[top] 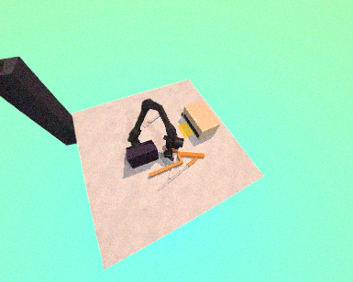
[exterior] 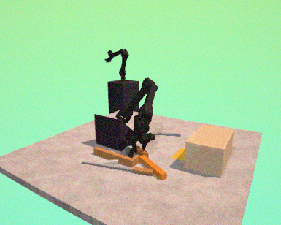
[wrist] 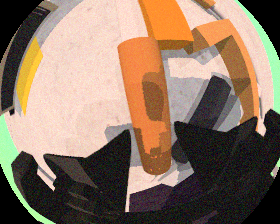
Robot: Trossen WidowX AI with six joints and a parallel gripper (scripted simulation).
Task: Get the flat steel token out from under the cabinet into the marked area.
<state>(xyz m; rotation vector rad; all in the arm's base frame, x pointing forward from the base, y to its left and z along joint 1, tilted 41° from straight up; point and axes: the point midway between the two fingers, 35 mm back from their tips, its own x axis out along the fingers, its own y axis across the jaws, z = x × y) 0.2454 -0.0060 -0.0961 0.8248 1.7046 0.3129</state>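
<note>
The dark-handled tool is 4 cm behind my gripper tip and 2 cm to the right of it. The rest, counted from my gripper tip: orange bar: 16 cm ahead, 9 cm to the right, 1 cm above.
</note>
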